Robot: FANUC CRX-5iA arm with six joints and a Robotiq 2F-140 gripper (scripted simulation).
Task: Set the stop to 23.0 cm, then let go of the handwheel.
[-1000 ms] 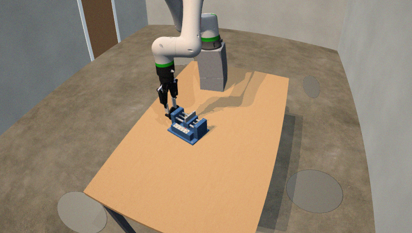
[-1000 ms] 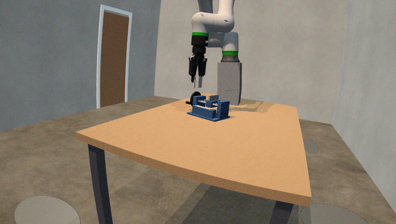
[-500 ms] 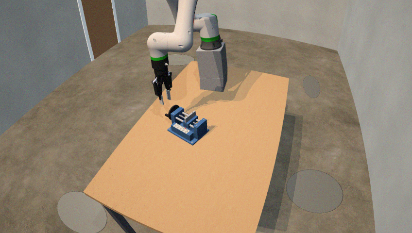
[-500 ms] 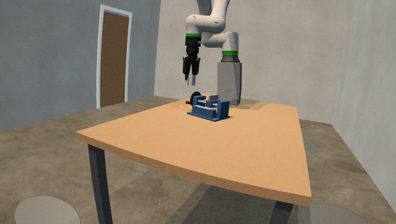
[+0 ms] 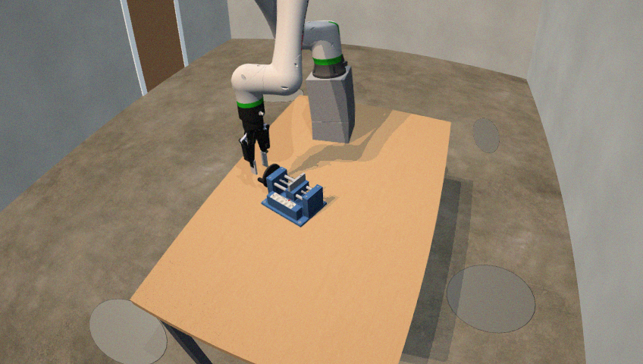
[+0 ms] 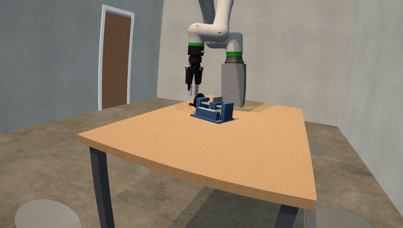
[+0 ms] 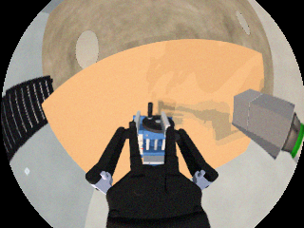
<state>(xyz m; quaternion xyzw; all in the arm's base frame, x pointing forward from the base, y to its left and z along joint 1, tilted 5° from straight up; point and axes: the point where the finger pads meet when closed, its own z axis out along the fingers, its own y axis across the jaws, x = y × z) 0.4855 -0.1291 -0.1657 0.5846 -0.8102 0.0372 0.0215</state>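
Now: the black handwheel 80 mm below my hand and 20 mm to the left of it. Also, from my hand: grey stop plate 160 mm to the left, 50 mm below, 40 mm ahead.
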